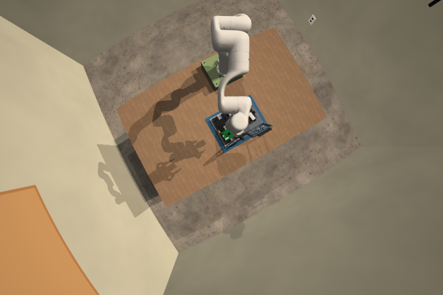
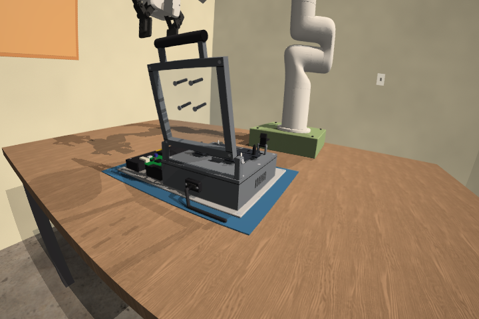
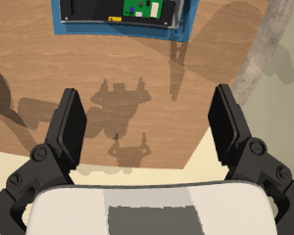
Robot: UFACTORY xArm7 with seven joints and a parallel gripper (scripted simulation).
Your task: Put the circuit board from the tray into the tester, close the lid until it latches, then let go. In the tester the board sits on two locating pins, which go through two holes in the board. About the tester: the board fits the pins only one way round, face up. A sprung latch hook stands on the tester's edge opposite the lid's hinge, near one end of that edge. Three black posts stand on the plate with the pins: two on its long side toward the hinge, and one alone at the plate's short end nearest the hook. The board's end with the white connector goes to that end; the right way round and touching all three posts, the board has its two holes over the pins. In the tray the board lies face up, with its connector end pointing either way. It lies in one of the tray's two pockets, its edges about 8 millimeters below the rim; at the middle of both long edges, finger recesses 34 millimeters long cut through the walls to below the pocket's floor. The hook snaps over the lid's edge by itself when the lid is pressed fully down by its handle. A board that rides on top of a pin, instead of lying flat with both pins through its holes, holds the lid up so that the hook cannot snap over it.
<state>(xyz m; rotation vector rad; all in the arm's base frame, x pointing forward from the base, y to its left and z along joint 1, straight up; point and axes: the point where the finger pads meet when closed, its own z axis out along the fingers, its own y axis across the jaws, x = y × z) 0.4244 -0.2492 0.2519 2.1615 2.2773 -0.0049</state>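
My gripper is now 300 mm above the green circuit board. The rest, counted from my hand: latch hook 80 mm behind, 240 mm to the left, 230 mm below; tester lid 100 mm ahead, 160 mm to the left, 130 mm below.
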